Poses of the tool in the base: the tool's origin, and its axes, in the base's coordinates. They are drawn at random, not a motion.
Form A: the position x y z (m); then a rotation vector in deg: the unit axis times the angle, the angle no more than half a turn.
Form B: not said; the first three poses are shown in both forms.
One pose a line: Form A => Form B
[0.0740 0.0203 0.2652 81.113 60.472 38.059] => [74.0 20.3 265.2 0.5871 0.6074 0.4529 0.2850]
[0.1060 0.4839 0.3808 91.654 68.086 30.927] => [106.0 483.9 380.8 0.5129 0.6652 0.4941 0.2244]
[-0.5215 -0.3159 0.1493 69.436 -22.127 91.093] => [-521.5 -315.9 149.3 0.5250 0.5066 -0.1614 0.6646]
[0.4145 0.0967 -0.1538 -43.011 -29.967 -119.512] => [414.5 96.7 -153.8 0.4186 -0.2993 -0.2085 -0.8317]
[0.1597 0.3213 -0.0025 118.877 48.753 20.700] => [159.7 321.3 -2.5 0.4215 0.8283 0.3397 0.1442]
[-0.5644 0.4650 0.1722 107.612 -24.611 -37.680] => [-564.4 465.0 172.2 0.5251 0.7851 -0.1796 -0.2749]
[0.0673 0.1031 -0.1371 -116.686 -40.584 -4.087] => [67.3 103.1 -137.1 0.4725 -0.8320 -0.2894 -0.0291]
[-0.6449 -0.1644 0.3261 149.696 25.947 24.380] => [-644.9 -164.4 326.1 0.2260 0.9477 0.1643 0.1543]
